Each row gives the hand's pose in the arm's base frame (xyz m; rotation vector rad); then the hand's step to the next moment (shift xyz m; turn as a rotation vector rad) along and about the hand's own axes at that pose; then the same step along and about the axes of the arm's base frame.
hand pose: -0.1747 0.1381 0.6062 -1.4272 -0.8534 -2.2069
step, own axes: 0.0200 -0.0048 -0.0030 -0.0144 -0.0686 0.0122
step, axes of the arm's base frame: -0.0132 0.0018 0.0159 -0.0271 0.0591 -0.0290
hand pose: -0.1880 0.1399 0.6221 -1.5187 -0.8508 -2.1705
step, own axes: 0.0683 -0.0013 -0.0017 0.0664 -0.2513 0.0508
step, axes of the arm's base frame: -0.0265 0.0032 0.0629 -0.1376 0.2262 0.0063
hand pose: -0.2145 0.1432 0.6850 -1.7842 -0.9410 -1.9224
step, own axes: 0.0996 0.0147 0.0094 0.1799 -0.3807 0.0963
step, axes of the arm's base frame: 0.0024 0.0136 0.1002 -0.2055 0.3700 0.0865
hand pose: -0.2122 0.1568 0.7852 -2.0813 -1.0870 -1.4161
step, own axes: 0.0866 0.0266 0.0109 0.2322 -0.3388 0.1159
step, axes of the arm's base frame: 0.0433 0.0237 0.0767 -0.1514 0.3772 0.1301
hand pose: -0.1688 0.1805 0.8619 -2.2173 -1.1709 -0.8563
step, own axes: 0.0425 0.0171 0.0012 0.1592 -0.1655 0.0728
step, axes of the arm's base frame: 0.0334 0.0151 0.0275 -0.0491 0.2199 0.0853
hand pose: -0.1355 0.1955 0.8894 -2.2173 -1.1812 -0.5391
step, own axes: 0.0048 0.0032 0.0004 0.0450 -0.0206 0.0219
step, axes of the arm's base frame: 0.0053 0.0018 0.0016 0.0083 0.0512 0.0155
